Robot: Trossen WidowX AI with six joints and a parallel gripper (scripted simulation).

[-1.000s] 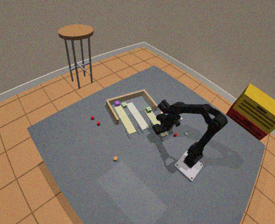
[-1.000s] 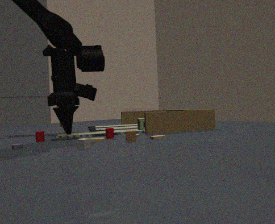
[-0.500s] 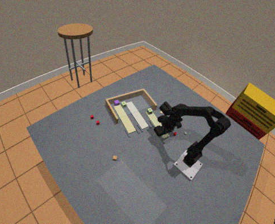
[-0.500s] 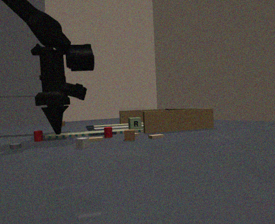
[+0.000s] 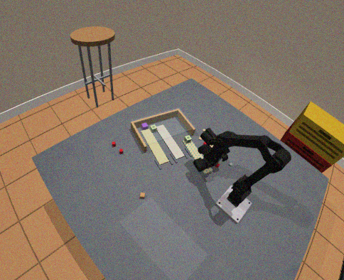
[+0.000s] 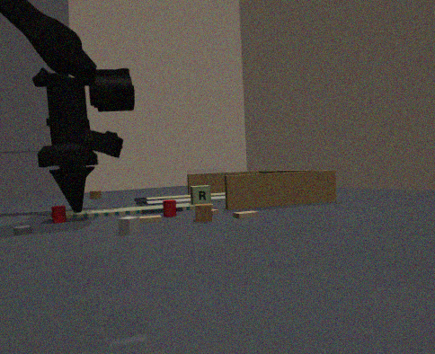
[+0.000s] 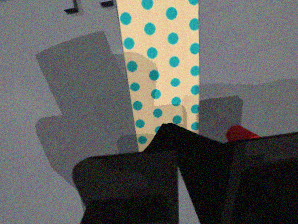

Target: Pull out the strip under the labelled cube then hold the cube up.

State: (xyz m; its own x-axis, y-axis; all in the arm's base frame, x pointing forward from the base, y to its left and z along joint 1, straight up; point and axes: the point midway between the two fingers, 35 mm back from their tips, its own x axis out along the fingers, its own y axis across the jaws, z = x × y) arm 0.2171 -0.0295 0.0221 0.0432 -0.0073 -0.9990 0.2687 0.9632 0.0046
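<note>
Now: gripper tip 90 mm short of the dotted strip and 30 mm to the left of it.
</note>
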